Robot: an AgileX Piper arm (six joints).
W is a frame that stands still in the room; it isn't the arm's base.
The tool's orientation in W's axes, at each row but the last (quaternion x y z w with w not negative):
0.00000, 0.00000, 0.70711, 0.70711
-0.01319, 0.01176, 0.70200, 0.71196
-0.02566, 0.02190, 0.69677, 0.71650
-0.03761, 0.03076, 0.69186, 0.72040
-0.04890, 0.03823, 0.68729, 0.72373
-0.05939, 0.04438, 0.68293, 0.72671
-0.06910, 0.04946, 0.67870, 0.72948
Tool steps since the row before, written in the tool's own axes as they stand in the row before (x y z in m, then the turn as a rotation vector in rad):
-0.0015, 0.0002, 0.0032, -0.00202, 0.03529, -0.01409
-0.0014, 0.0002, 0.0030, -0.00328, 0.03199, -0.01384
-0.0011, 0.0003, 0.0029, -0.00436, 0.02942, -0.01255
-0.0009, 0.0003, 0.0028, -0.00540, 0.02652, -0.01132
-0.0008, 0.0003, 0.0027, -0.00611, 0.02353, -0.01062
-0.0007, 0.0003, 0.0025, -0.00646, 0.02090, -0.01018
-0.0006, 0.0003, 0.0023, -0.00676, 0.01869, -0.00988
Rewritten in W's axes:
-0.0002, -0.0015, 0.0032, -0.03529, -0.00202, -0.01409
-0.0002, -0.0013, 0.0030, -0.03201, -0.00332, -0.01379
-0.0003, -0.0009, 0.0030, -0.02948, -0.00438, -0.01241
-0.0004, -0.0006, 0.0029, -0.02663, -0.00541, -0.01105
-0.0004, -0.0004, 0.0028, -0.02369, -0.00618, -0.01022
-0.0004, -0.0003, 0.0026, -0.02109, -0.00662, -0.00966
-0.0004, -0.0002, 0.0024, -0.01892, -0.00701, -0.00924

